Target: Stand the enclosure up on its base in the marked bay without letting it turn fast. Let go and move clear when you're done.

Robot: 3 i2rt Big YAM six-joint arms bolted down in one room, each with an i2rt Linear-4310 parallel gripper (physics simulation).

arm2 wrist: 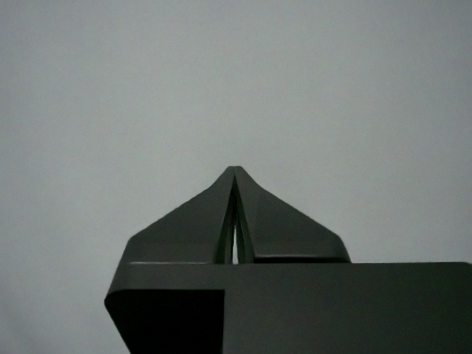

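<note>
My arm2 gripper (235, 169) shows at the lower middle of the arm2 wrist view. Its two dark fingers meet at their tips, with a narrow slit between them lower down, so it is shut with no object between the tips. The enclosure and the marked bay do not show in this view. The arm1 and arm3 grippers do not show either.
A plain pale grey surface (235, 80) fills the background behind the fingers. I cannot tell what it is or how far away it lies.
</note>
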